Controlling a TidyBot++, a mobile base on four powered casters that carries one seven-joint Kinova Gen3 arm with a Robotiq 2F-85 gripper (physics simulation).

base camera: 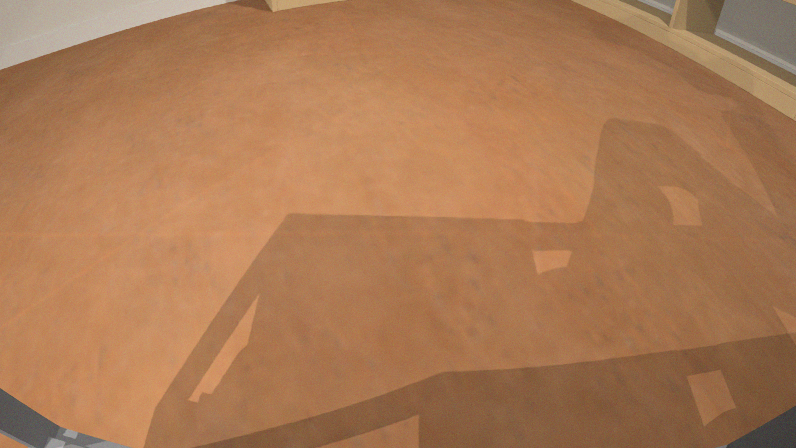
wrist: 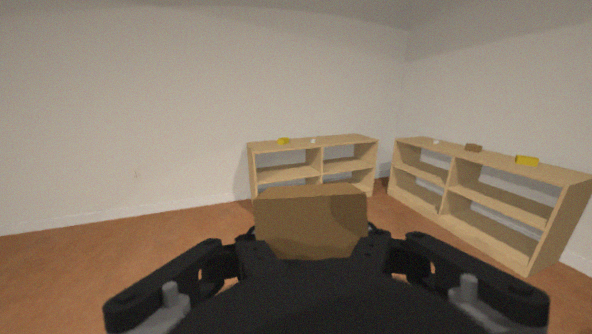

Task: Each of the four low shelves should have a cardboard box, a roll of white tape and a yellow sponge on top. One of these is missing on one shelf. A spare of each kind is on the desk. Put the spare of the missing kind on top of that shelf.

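Places are measured from the arm's base along level axes (x ahead, y left, z up), in millimetres.
Where they show: gripper, fingertip midpoint: (wrist: 310, 229).
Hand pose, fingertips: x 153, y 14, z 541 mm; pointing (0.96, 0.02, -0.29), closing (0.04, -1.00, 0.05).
Observation:
After its pixels a point has its place.
My gripper (wrist: 310, 229) @(y 14, x 153, z 541 mm) is shut on a brown cardboard box (wrist: 311, 220) @(y 14, x 112, z 576 mm) and holds it in front of the wrist camera. Beyond it, a low shelf (wrist: 350, 139) @(y -368, x 2066, z 213 mm) by the back wall bears a yellow sponge (wrist: 283, 141) @(y 258, x 1827, z 242 mm) and a white tape roll (wrist: 313, 141) @(y -6, x 1914, z 224 mm); no box shows on its top. A second low shelf (wrist: 560, 175) @(y -1392, x 1151, z 213 mm) along the right wall bears a white tape roll (wrist: 436, 142) @(y -1109, x 1921, z 224 mm), a cardboard box (wrist: 473, 147) @(y -1232, x 1638, z 250 mm) and a yellow sponge (wrist: 526, 160) @(y -1359, x 1334, z 243 mm). The desk and the other shelves do not show in the wrist view.
In the base view, the foot of one shelf (base camera: 300, 3) @(y 376, x 1616, z -381 mm) shows at the top edge, and another shelf's base board (base camera: 724, 62) @(y -1155, x 1318, z -343 mm) runs down the upper right. A wall (base camera: 66, 27) @(y 1485, x 1598, z -308 mm) (wrist: 125, 100) @(y 1481, x 1613, z 618 mm) stands at the left. Shadows lie on the brown floor (base camera: 334, 139) @(y 100, x 663, z -397 mm) (wrist: 100, 260) @(y 1426, x 999, z -396 mm).

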